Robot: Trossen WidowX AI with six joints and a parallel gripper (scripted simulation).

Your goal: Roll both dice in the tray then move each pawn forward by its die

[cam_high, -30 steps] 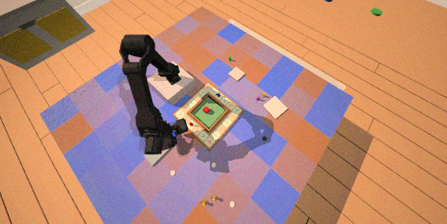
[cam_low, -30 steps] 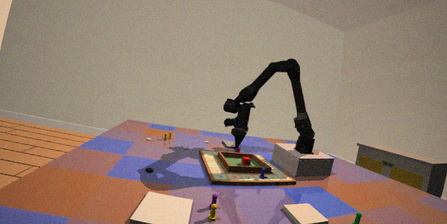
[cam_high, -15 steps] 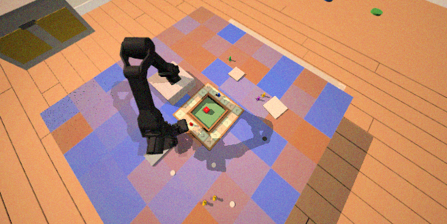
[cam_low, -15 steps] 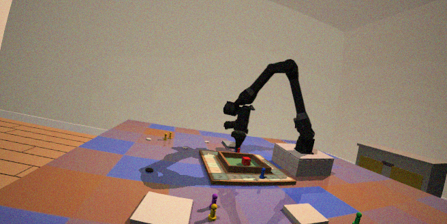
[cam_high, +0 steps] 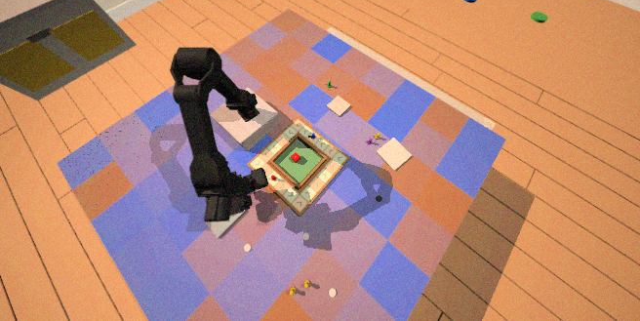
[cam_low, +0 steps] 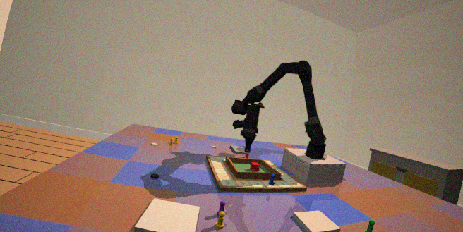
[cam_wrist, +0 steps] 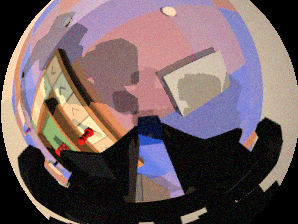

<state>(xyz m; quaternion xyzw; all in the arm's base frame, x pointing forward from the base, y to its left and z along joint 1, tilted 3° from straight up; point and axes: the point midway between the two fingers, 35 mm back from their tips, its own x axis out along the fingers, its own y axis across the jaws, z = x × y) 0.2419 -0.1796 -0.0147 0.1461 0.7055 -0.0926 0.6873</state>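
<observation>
Now: the red pawn 20 mm ahead of my gripper tip, 100 mm to the left of it and 10 mm below it. Round my gripper tip: black disc: 330 mm ahead, 350 mm to the left, 40 mm below; then blue pawn: 10 mm behind, 320 mm to the left, 10 mm below; then purple pawn: 150 mm ahead, 490 mm to the left, 20 mm below.
</observation>
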